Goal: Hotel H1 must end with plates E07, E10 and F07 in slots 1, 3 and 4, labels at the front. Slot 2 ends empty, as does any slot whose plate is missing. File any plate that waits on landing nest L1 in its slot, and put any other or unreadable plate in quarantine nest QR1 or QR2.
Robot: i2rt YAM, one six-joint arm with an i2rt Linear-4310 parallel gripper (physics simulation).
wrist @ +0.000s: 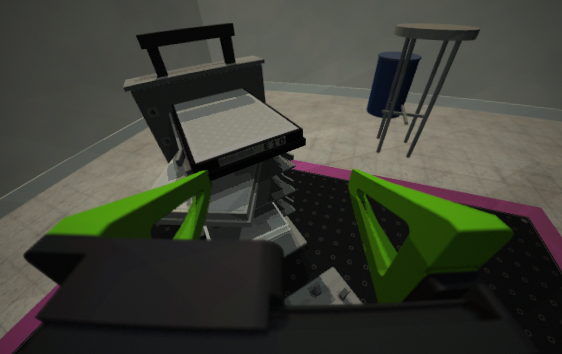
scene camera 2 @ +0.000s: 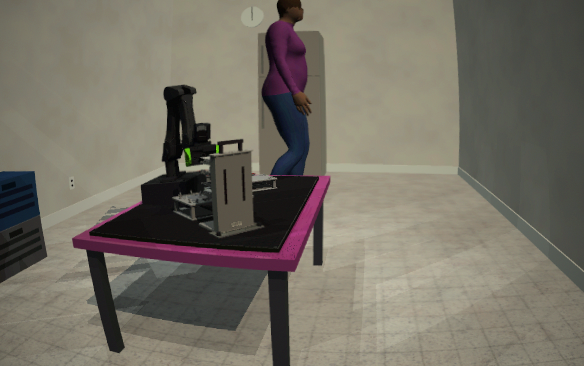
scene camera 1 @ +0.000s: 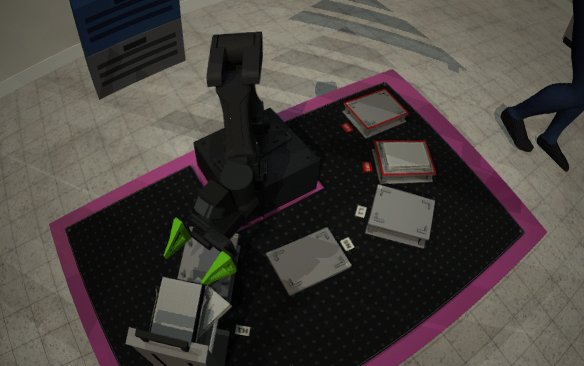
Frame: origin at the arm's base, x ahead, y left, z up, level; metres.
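Where they show: gripper, fingertip midpoint: [wrist: 280, 177] [scene camera 1: 182, 271]; arm's base, link origin: [scene camera 2: 173, 177].
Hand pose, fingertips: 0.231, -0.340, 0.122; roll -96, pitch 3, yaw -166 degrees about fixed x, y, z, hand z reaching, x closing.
Things, the pixels of their centre, and the offset from my fingertips, as dx, dy, dz. "pt": a spot on its surface instead.
- Hotel H1, body centre: [wrist: 230, 164] [scene camera 1: 181, 341] [scene camera 2: 225, 184] +0.092, -0.085, -0.068
- Plate E10, body centre: [wrist: 227, 121] [scene camera 1: 176, 310] +0.064, -0.057, +0.009
- Landing nest L1, body centre: [scene camera 1: 401, 216] [scene camera 2: 255, 182] +0.118, +0.535, -0.187
- red-rimmed quarantine nest, surface spot: [scene camera 1: 381, 172] pt -0.008, +0.584, -0.177
- low grey nest, body centre: [scene camera 1: 309, 260] +0.053, +0.282, -0.206
- raised nest, body centre: [scene camera 1: 208, 264] [scene camera 2: 194, 204] -0.067, +0.082, -0.177
- black handle, surface spot: [wrist: 185, 35] [scene camera 1: 164, 336] [scene camera 2: 230, 141] pt +0.117, -0.106, +0.073
Hotel H1 [scene camera 1: 200, 351] [scene camera 2: 232, 187] [wrist: 145, 107] stands at the mat's near left. Plate E10 [scene camera 1: 176, 306] [wrist: 235, 125], black-rimmed with its label towards the wrist camera, lies high at the hotel, looking tilted. Below it a pale plate [wrist: 232, 195] and a skewed pale piece [scene camera 1: 216, 306] [wrist: 275, 225] show; their labels cannot be read. My gripper [scene camera 1: 185, 270] [scene camera 2: 202, 153] [wrist: 280, 177] is open, in front of E10 and apart from it. Landing nest L1 [scene camera 1: 400, 215] bears no plate. One red-rimmed quarantine nest [scene camera 1: 381, 172] holds a pale plate [scene camera 1: 407, 154]; the other [scene camera 1: 375, 107] is bare.
A low grey nest [scene camera 1: 307, 260] lies mid-mat beside a small label. Another raised nest [scene camera 1: 207, 257] stands under the gripper, between arm base and hotel. A black handle [scene camera 1: 162, 339] [scene camera 2: 230, 143] [wrist: 185, 35] rises on top of the hotel. A person [scene camera 2: 287, 75] stands behind the table.
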